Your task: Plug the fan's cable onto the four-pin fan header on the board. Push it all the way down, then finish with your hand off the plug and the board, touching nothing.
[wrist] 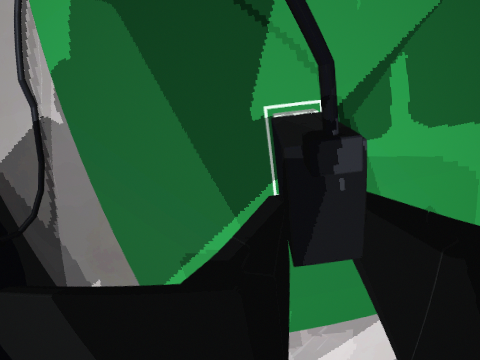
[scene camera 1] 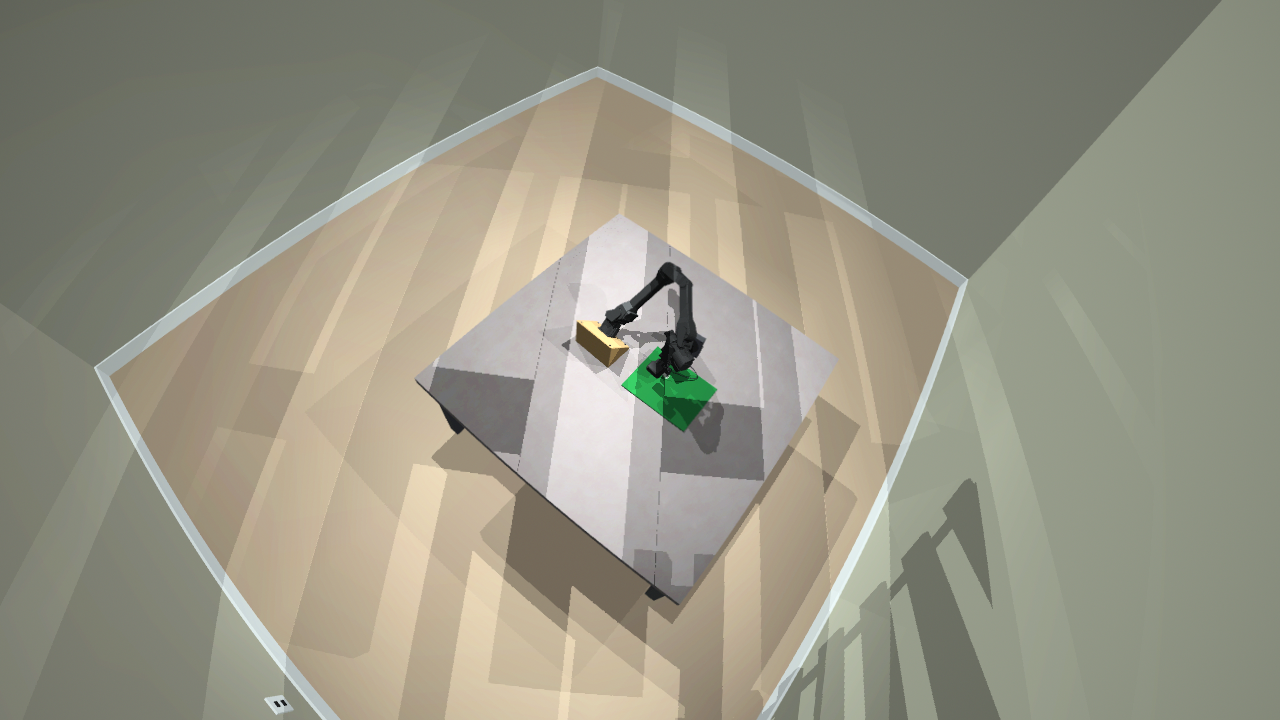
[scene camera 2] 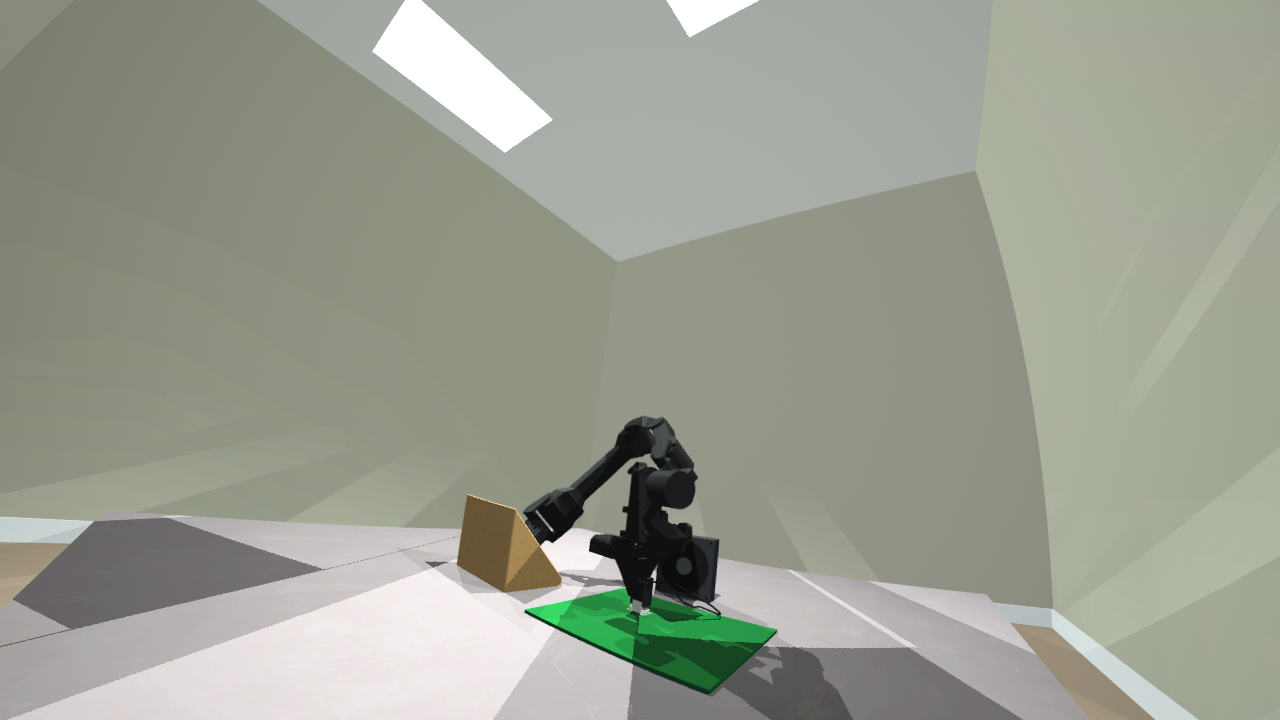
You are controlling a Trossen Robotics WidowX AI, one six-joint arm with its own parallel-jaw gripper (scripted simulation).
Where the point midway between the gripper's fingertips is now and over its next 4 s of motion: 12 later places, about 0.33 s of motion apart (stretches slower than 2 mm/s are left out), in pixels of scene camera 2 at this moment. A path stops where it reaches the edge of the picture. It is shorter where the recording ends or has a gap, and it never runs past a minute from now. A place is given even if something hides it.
My gripper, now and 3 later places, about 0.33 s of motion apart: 635,595; 635,598; 636,579; 621,563
